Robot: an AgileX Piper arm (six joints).
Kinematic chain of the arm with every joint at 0, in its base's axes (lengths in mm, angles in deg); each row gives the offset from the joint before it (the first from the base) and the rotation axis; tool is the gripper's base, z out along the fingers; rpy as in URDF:
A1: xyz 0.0 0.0 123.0 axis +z
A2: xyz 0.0 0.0 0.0 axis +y
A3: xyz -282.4 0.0 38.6 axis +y
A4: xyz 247.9 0.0 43.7 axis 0.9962 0 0.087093
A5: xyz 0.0 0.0 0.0 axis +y
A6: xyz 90.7 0.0 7.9 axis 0.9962 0 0.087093
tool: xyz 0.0 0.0 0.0 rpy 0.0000 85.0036 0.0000
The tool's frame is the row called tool.
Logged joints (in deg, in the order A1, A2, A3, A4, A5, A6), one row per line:
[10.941, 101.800, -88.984, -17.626, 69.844, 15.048]
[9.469, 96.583, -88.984, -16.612, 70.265, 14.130]
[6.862, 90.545, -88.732, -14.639, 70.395, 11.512]
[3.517, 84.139, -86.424, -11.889, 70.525, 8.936]
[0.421, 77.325, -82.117, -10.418, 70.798, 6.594]
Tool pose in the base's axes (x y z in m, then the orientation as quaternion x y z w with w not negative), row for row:
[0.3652, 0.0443, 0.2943, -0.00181, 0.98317, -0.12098, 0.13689]
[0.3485, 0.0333, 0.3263, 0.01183, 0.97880, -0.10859, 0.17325]
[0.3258, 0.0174, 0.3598, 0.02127, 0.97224, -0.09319, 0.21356]
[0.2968, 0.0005, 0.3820, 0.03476, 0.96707, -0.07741, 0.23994]
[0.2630, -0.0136, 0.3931, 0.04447, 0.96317, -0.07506, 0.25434]
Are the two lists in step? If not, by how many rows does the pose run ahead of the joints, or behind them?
They are in step.
